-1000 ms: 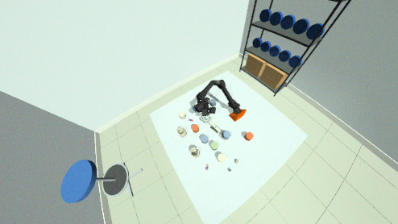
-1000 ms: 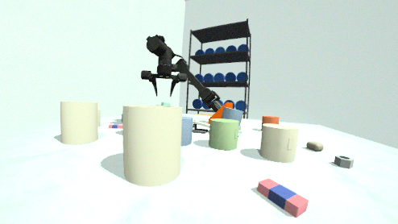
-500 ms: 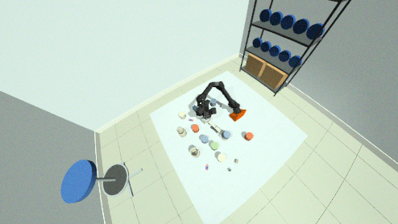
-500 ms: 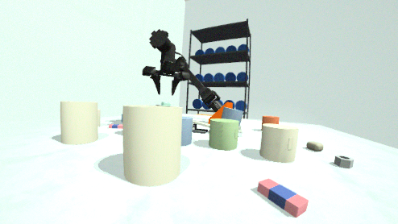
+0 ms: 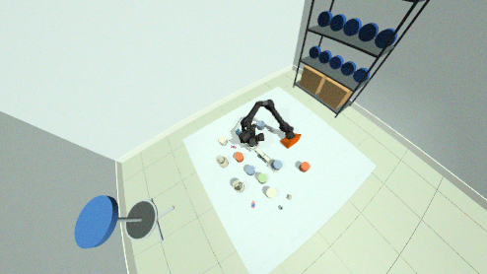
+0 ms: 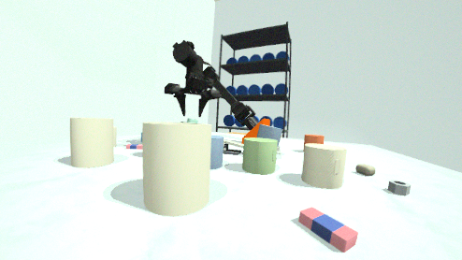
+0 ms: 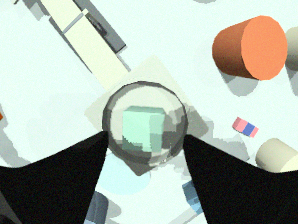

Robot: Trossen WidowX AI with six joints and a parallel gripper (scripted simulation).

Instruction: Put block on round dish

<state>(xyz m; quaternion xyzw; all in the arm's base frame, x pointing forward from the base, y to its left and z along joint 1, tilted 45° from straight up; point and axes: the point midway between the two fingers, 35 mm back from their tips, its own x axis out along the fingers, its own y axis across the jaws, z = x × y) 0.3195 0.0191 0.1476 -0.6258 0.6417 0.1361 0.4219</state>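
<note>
Right now my gripper tip is 8 cm past the pale blue round dish, 12 cm to the left of it and 11 cm above it. Also, from my gripper tip: balance beam: 4 cm behind, 12 cm to the left, 7 cm below.
</note>
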